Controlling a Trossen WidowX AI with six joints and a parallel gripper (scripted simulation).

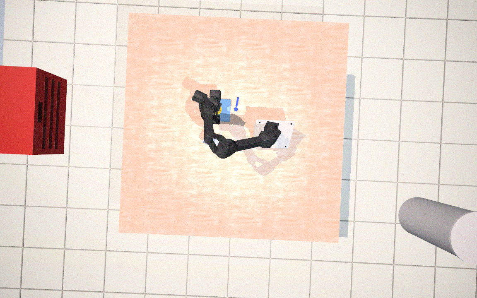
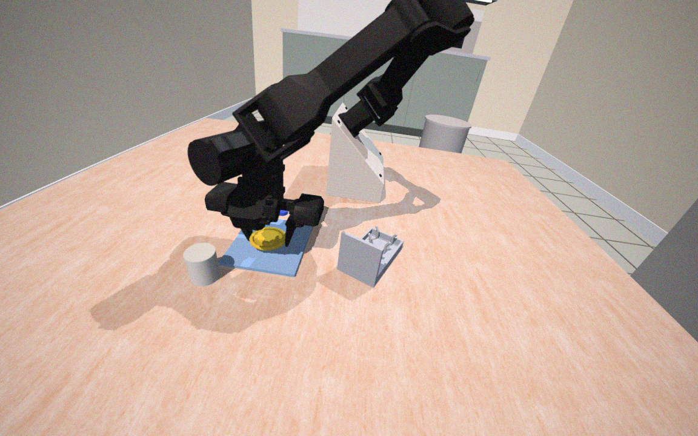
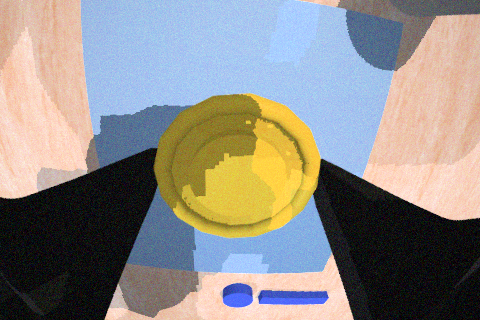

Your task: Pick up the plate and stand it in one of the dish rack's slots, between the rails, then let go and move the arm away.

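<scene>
Right now the blue mat is 10 mm below my gripper tip and 10 mm behind it. Also, from my gripper tip: cup (100 mm ahead, 60 mm to the right, 20 mm above); then plate (10 mm above); then blue spoon (110 mm behind, 40 mm to the right).
</scene>
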